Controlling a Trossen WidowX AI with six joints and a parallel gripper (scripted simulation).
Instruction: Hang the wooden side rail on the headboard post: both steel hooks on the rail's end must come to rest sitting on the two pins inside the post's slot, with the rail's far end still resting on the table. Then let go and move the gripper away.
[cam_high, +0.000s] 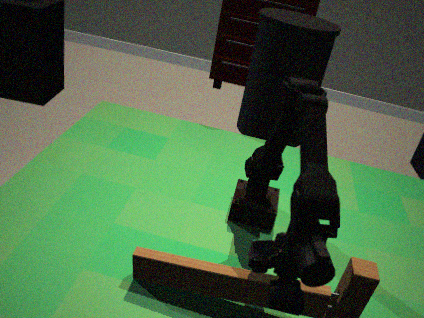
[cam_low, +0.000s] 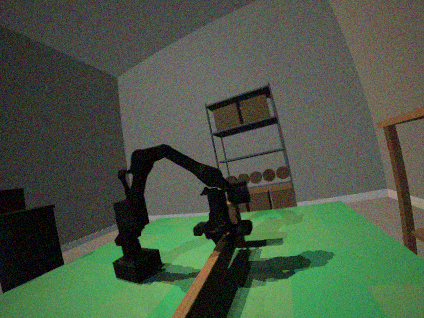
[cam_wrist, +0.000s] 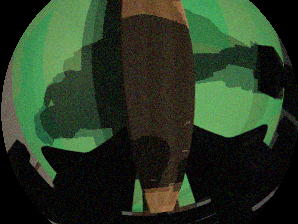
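My gripper tip is 10 mm short of the headboard post, 130 mm to the right of it and 40 mm below it.
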